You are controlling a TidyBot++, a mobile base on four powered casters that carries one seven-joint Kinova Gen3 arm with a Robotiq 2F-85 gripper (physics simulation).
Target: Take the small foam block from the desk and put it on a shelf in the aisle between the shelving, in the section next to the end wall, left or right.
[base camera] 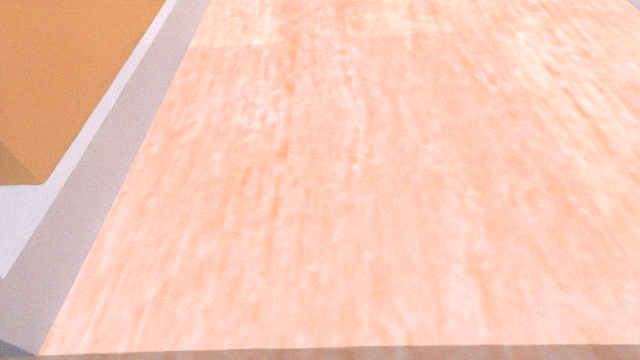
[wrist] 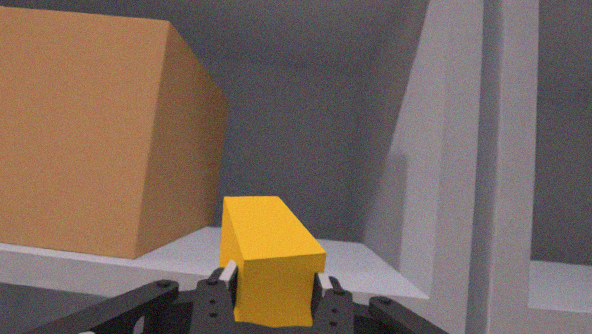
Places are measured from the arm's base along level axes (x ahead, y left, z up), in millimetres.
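Pixels of known places: gripper, between the fingertips: [wrist: 275, 280].
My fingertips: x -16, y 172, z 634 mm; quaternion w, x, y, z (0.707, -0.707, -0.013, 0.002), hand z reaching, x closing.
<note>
Behind a point stands the place of what it marks.
A yellow foam block [wrist: 275, 250] @[x -18, y 151, z 656 mm] is held between the fingertips of my gripper [wrist: 275, 280] @[x -16, y 172, z 634 mm], low in the middle of the wrist view. The gripper is shut on it, and the block points away from me, toward a shelf bay. The light grey shelf board [wrist: 350, 257] @[x 89, y 415, z 594 mm] shows behind the block, with bare board between a large orange-brown box and an upright panel. Whether the block is over the board's front edge cannot be told. The gripper and the block do not show in the base camera view.
The large orange-brown box [wrist: 75, 135] [base camera: 65, 75] stands on the shelf, left of the block. A grey upright [wrist: 455, 150] @[x 153, y 276, z 745 mm] bounds the bay on the right, with another bay beyond it. In the base view, the shelf's grey edge [base camera: 120, 115] @[x 474, y 271, z -338 mm] runs along the left of the wood-patterned floor [base camera: 350, 200] @[x 365, y -20, z -397 mm].
</note>
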